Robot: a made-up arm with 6 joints. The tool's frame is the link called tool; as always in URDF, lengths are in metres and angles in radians.
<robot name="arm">
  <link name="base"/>
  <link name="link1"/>
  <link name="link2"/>
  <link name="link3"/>
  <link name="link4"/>
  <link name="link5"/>
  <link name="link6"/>
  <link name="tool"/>
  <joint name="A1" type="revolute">
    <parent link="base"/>
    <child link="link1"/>
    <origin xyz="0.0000 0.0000 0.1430" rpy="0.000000 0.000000 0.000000"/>
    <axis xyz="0 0 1"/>
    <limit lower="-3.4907" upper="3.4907"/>
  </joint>
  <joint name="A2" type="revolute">
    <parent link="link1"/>
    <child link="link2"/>
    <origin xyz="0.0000 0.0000 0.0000" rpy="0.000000 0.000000 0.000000"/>
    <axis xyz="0 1 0"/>
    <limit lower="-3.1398" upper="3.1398"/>
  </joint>
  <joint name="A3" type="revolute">
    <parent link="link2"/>
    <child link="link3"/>
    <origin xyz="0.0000 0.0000 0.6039" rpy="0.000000 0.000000 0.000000"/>
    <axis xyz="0 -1 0"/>
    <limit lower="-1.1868" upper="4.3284"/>
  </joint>
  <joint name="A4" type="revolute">
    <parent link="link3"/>
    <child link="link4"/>
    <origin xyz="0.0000 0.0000 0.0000" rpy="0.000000 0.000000 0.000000"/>
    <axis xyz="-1 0 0"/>
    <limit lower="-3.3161" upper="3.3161"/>
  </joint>
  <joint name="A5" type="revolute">
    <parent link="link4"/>
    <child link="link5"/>
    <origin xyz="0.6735 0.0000 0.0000" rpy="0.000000 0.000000 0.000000"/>
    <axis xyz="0 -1 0"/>
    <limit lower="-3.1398" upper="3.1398"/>
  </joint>
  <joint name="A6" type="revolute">
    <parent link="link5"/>
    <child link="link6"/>
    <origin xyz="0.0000 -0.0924 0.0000" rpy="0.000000 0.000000 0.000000"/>
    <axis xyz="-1 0 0"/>
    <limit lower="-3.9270" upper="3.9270"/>
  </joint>
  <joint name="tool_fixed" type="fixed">
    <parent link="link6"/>
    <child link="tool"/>
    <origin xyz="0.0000 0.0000 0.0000" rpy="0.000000 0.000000 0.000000"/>
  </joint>
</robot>
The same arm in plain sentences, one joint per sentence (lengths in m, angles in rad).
The arm has six revolute joints in a row. What follows holds with every joint at zero, and every direction is one of the base frame's. Joint 1 lies 0.143 m along +z from the base frame's origin and turns about +z, from -3.4907 to 3.4907 rad. Joint 2 lies at the same point as joint 1 and turns about +y, from -3.1398 to 3.1398 rad. Joint 3 lies 0.6039 m along +z from joint 2 and turns about -y, from -1.1868 to 4.3284 rad. Joint 4 lies at the same point as joint 3 and turns about -x, from -3.3161 to 3.3161 rad. Joint 5 lies 0.6735 m along +x from joint 4 and turns about -y, from -3.1398 to 3.1398 rad. Joint 6 lies 0.0924 m along -y from joint 5 and turns about -x, from -3.927 to 3.927 rad. The tool frame, which is the frame that the pose is given for, lies at the same point as joint 6; its axes are parallel to the base frame's.
